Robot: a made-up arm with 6 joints.
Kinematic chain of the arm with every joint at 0, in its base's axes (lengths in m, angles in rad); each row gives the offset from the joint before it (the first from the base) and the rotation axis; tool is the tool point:
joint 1: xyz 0 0 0.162 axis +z
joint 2: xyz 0 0.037 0 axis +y
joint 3: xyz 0 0 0.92 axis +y
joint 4: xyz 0 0 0.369 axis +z
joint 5: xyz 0 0 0 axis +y
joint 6: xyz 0 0 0.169 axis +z
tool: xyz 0 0 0
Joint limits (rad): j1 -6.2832..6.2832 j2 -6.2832..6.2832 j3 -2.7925..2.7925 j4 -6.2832..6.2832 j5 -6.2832..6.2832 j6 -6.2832..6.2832
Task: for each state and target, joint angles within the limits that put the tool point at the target. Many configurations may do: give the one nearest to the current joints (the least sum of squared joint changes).
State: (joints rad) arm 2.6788 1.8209 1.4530 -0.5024 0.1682 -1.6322
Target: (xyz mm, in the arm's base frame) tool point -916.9 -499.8 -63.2
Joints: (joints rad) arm 3.6151 1.2565 1.5283 -0.4838 0.1316 -1.6322
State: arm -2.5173 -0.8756 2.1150 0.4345 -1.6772 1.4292
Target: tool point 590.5 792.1 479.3
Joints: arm -2.2460 -1.6181 1.8501 0.4442 -1.7708 1.4292
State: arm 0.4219 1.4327 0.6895 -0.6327 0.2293 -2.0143
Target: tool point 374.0 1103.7 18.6
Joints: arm 1.2397 1.2423 1.2157 -0.5698 0.3568 -2.0143
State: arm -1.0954 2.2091 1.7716 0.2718 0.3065 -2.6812
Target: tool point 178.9 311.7 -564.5
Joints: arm -1.9029 2.9896 1.9491 0.4228 0.4553 -2.6812
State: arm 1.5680 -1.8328 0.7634 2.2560 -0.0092 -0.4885
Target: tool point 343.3 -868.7 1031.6
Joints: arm 1.9707 -1.1942 1.0250 2.2579 -0.1153 -0.4885
